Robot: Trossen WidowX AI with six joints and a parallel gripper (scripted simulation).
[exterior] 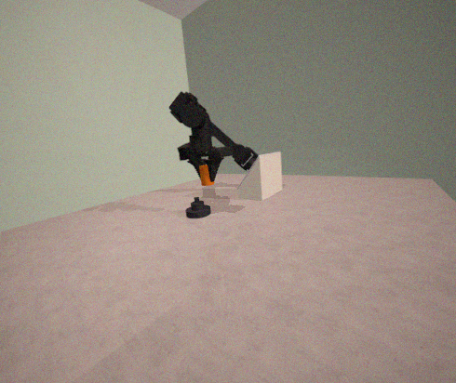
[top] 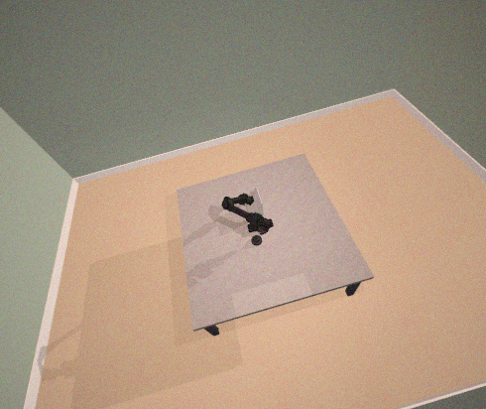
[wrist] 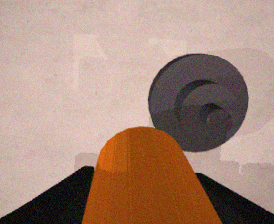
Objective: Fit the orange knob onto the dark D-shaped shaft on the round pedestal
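Now: gripper tip 80 mm above the dark round pedestal, 50 mm to the left of it and 10 mm short of it. The rest, counted from my gripper tip: orange knob (20 mm above).
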